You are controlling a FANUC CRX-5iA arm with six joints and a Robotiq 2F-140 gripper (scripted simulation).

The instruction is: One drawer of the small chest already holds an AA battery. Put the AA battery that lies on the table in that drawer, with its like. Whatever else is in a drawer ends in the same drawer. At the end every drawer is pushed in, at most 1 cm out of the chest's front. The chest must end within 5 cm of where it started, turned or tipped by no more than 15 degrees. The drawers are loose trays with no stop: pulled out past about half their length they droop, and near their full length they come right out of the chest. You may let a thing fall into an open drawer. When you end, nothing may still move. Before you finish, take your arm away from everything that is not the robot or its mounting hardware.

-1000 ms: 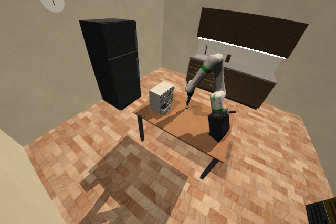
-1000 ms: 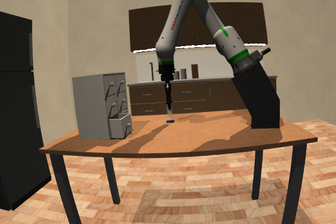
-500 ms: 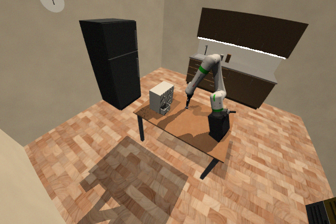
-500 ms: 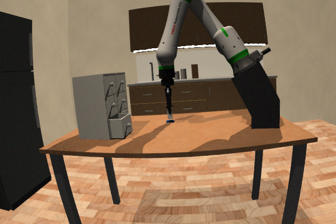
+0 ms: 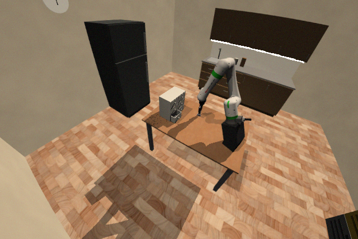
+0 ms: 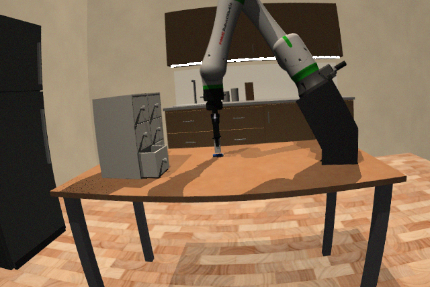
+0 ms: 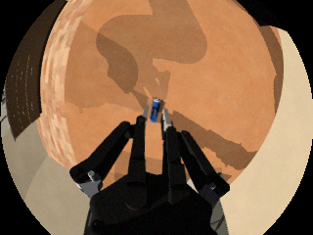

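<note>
Now: the blue AA battery 5 cm below my hand.
</note>
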